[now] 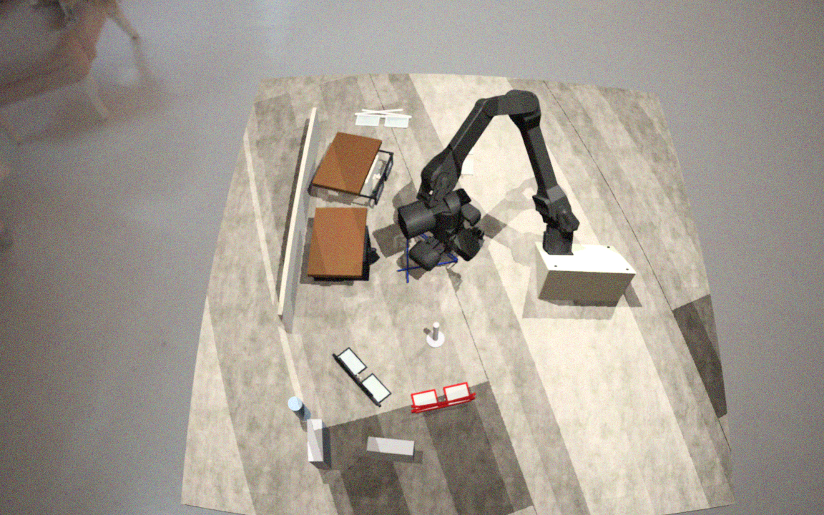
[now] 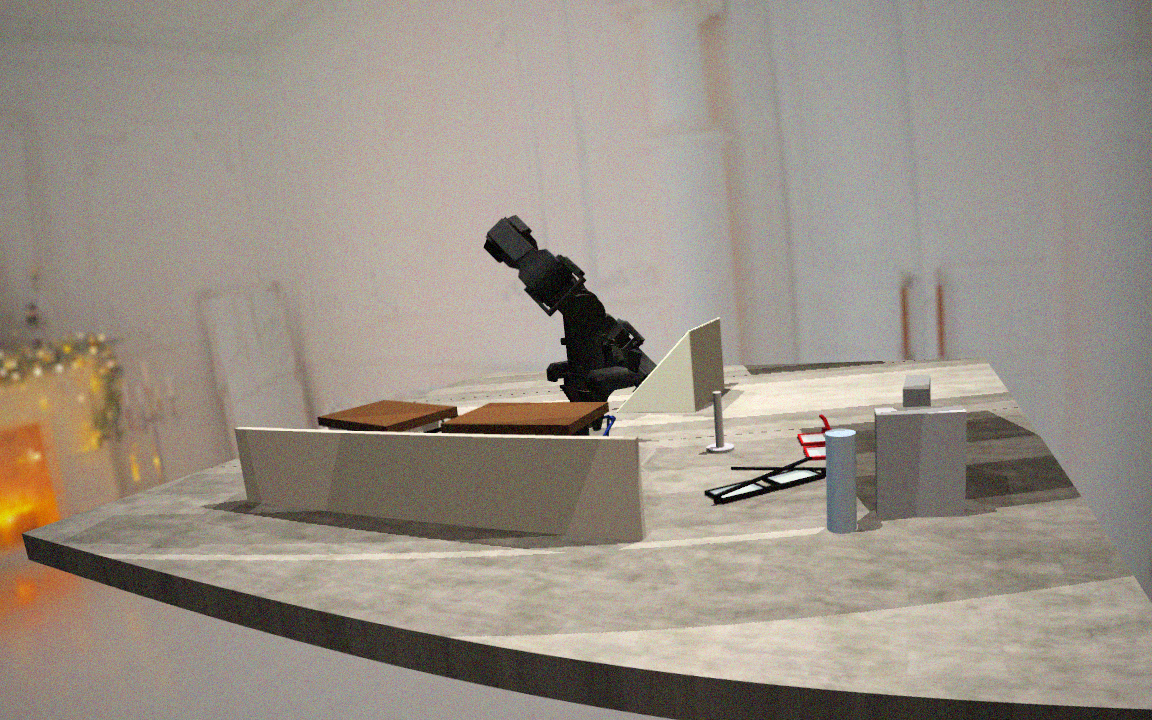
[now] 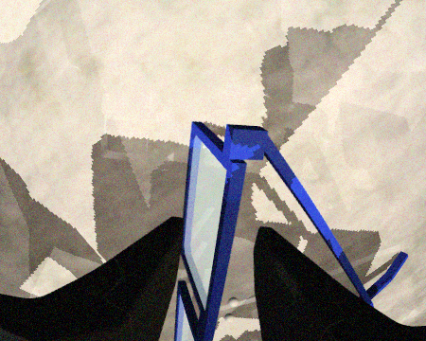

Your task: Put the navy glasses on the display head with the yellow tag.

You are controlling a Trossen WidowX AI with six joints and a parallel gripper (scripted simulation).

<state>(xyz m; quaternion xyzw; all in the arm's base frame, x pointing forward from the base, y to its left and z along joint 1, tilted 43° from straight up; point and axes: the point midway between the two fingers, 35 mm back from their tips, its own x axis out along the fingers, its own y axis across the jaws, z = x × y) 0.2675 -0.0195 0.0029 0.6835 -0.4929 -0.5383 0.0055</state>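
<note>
The post is 30 mm ahead of my gripper tip and 200 mm to the left of it. Also, from my gripper tip: light blue cylinder 320 mm ahead, 390 mm to the left, 20 mm above; then cream wall 340 mm ahead, 110 mm to the right, 30 mm above.
</note>
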